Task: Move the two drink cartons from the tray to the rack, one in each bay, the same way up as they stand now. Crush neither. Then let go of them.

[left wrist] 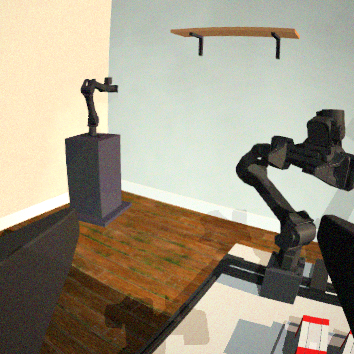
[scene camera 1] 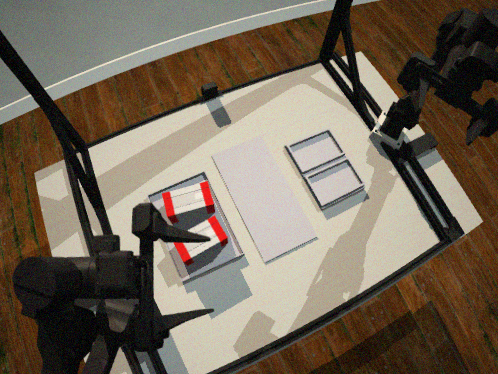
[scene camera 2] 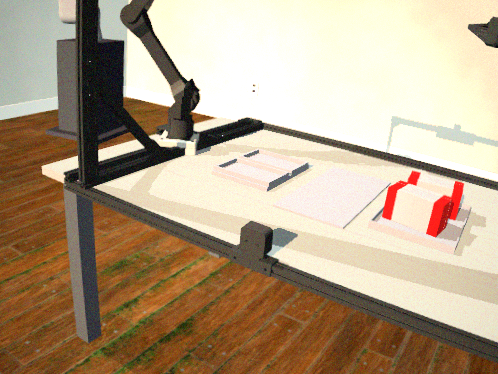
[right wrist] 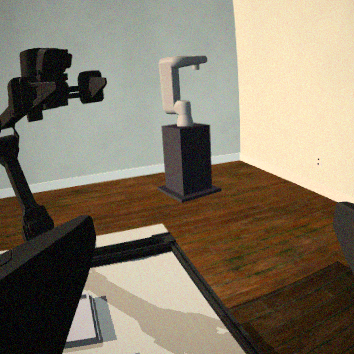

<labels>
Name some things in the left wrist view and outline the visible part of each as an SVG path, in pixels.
My left gripper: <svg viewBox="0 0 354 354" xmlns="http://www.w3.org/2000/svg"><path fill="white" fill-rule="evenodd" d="M324 214L320 219L316 239L327 273L354 339L354 223L333 214ZM75 208L62 208L0 237L0 354L39 353L50 318L68 274L79 236L79 224Z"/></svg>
My right gripper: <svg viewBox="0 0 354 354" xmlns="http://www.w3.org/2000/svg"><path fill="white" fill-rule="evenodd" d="M271 137L269 153L266 157L266 161L268 161L270 166L282 170L287 169L291 163L291 158L301 160L302 172L311 174L328 185L349 191L354 188L354 154L344 151L339 153L337 152L336 145L334 145L334 143L337 144L338 141L343 139L345 133L345 126L338 124L337 120L317 115L306 122L308 142L304 142L304 148L293 146L292 138L280 135L273 135Z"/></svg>
</labels>
